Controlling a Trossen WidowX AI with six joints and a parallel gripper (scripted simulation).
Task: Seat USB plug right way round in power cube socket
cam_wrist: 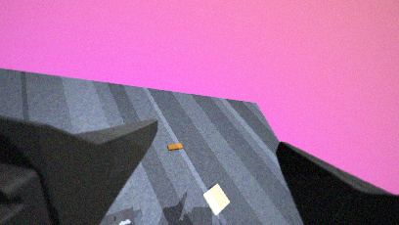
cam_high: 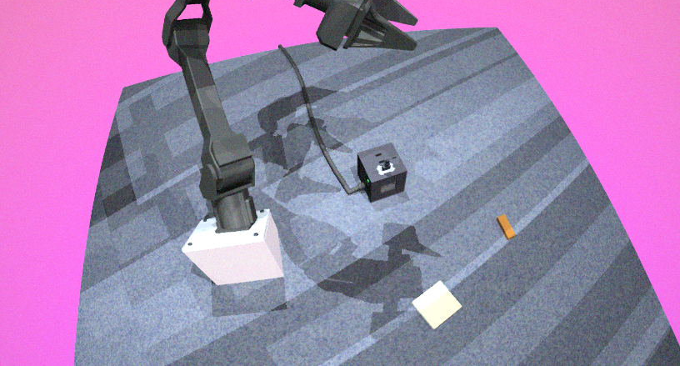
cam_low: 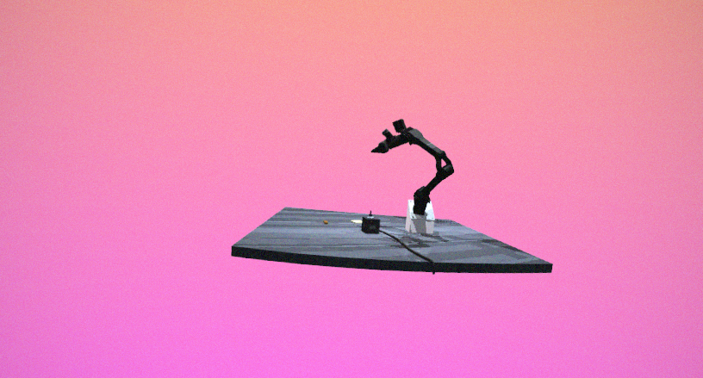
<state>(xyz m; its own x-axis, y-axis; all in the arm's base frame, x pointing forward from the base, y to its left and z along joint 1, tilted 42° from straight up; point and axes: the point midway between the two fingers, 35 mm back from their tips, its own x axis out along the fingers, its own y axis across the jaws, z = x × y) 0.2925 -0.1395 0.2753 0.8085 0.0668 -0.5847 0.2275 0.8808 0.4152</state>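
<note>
My gripper tip is 20 mm past the USB plug, 50 mm to the right of it and 340 mm above it. Also, from my gripper tip: cream flat square (50 mm ahead, 210 mm to the right, 430 mm below).
</note>
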